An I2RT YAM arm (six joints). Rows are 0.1 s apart.
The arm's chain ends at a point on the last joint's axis. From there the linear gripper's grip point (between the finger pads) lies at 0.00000 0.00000 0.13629 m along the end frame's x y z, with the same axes.
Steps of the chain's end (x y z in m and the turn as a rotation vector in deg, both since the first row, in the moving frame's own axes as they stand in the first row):
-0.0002, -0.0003, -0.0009, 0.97, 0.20, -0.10
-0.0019, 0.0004, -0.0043, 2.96, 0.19, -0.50
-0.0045, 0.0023, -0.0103, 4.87, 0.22, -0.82
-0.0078, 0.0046, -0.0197, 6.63, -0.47, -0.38
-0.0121, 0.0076, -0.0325, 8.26, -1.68, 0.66
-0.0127, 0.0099, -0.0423, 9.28, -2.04, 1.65
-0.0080, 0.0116, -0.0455, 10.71, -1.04, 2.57
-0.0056, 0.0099, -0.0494, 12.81, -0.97, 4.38
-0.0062, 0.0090, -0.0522, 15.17, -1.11, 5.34
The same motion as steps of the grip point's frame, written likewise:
0.0003, -0.0026, -0.0009, 0.97, 0.20, -0.10
-0.0015, -0.0066, -0.0045, 2.96, 0.19, -0.50
-0.0041, -0.0093, -0.0108, 4.87, 0.22, -0.82
-0.0090, -0.0111, -0.0206, 6.63, -0.47, -0.38
-0.0160, -0.0120, -0.0340, 8.26, -1.68, 0.66
-0.0172, -0.0121, -0.0442, 9.28, -2.04, 1.65
-0.0099, -0.0138, -0.0479, 10.71, -1.04, 2.57
-0.0067, -0.0204, -0.0528, 12.81, -0.97, 4.38
-0.0071, -0.0267, -0.0570, 15.17, -1.11, 5.34

